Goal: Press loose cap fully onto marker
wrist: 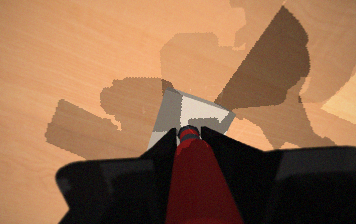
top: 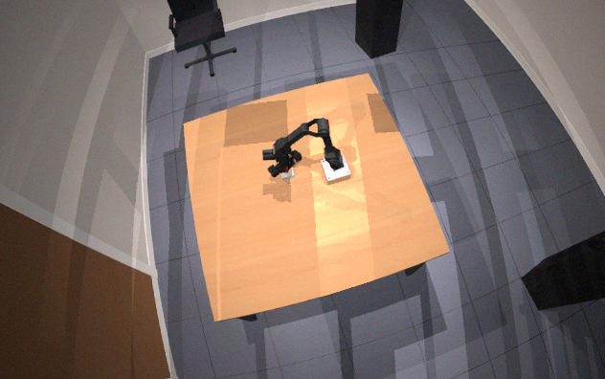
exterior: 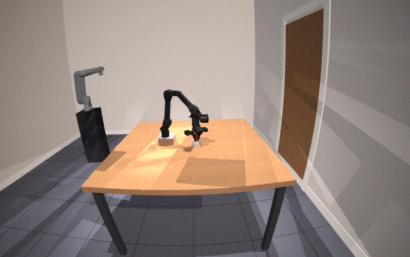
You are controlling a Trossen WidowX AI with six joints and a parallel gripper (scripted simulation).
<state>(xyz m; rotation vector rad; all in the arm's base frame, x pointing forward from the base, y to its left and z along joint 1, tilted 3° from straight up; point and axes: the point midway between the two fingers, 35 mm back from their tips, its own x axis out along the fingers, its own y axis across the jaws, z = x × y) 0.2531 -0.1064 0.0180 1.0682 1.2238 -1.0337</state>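
Right now my gripper tip is 50 mm below the red cap. Also, from my gripper tip: holder block 20 mm below.
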